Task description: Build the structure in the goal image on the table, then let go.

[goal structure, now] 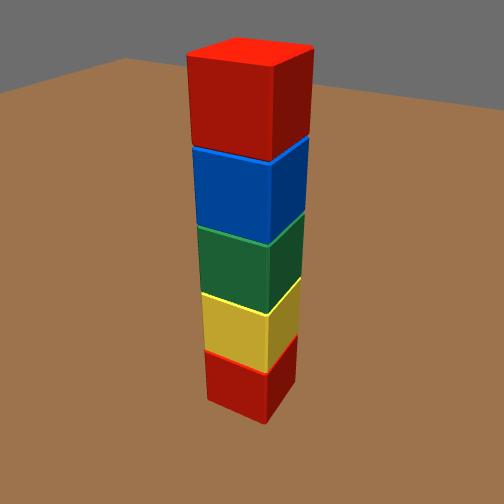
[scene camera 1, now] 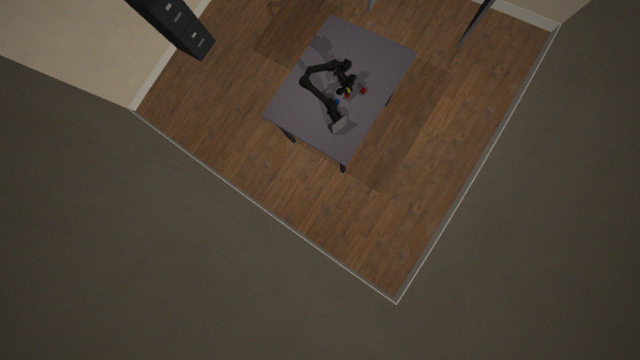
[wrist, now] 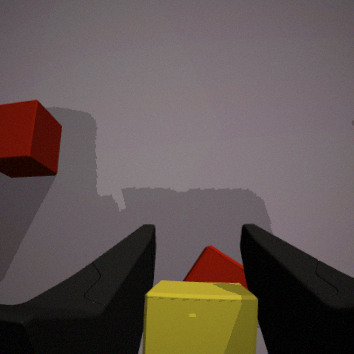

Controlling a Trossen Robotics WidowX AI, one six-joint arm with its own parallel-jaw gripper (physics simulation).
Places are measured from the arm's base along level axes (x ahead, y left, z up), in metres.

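Pixels of known places: gripper, fingertip midpoint: (scene camera 1: 350,93) (wrist: 197,235); arm's base, origin of the base link: (scene camera 1: 337,119).
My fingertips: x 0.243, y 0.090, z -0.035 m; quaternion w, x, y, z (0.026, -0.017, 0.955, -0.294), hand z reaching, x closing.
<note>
Ahead of a thing's pixels: the offset from my fingertips to its middle. Level surfaces: height alone.
A yellow block {dx -0.002, dy +0.034, dz +0.003 m} (scene camera 1: 348,90) (wrist: 200,320) is between the two fingers of my black gripper (scene camera 1: 344,91) (wrist: 197,235), which is shut on it. A red block {dx -0.011, dy +0.025, dz -0.030 m} (scene camera 1: 347,95) (wrist: 215,270) shows partly behind the yellow one in the wrist view, turned at an angle to it. I cannot tell whether the two touch. Another red block {dx +0.100, dy -0.048, dz -0.030 m} (scene camera 1: 363,90) (wrist: 20,135) lies apart, at the left edge of the wrist view. A small blue block {dx -0.117, dy +0.047, dz -0.030 m} (scene camera 1: 336,101) is near the arm's base.
The grey table {dz -0.046 m} (scene camera 1: 377,55) carries the arm, whose base stands on a light plate (scene camera 1: 339,124) near one end. Shadows of the arm fall on the table top around the blocks. A dark cabinet (scene camera 1: 187,32) stands on the floor away from the table.
</note>
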